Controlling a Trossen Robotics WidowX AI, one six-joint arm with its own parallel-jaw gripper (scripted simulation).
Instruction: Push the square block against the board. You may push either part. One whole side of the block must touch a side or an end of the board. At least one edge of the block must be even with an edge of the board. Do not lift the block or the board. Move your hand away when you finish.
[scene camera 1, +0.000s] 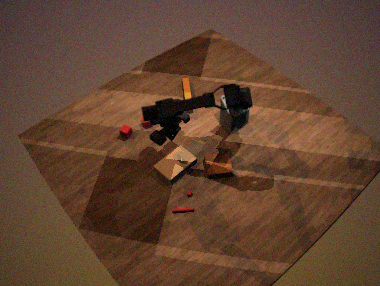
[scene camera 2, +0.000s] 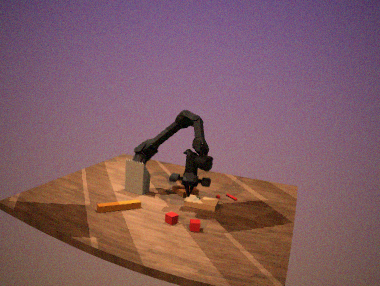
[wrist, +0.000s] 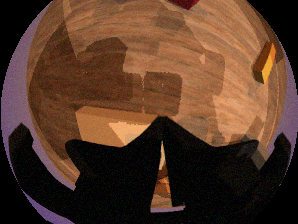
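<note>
There is a tan block (scene camera 1: 172, 166) that I can see, and I find the block (wrist: 105, 126) from my wrist as well. My gripper (wrist: 161, 120) holds nothing, and it is shut.
</note>
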